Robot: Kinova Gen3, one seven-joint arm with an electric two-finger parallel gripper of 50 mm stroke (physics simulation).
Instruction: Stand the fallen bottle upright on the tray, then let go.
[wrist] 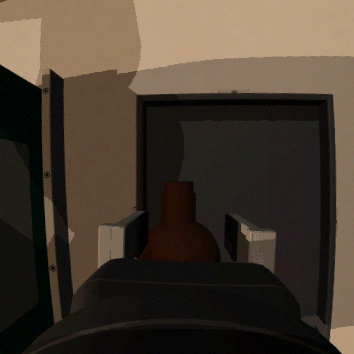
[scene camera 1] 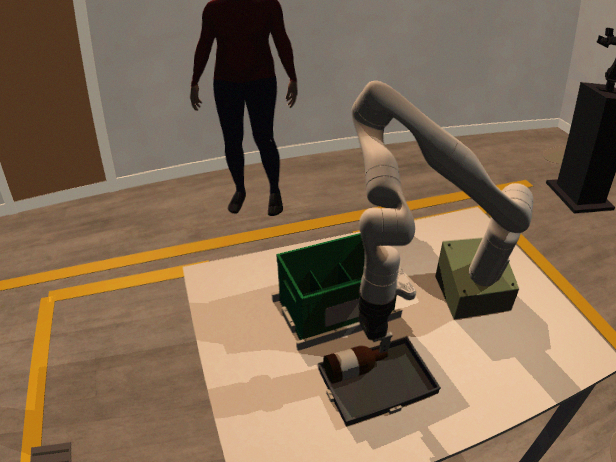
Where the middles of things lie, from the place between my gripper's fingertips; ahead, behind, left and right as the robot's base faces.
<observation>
The brown bottle (scene camera 1: pixel 353 362) is 6 cm below my hand and 5 cm ahead of it.
</observation>
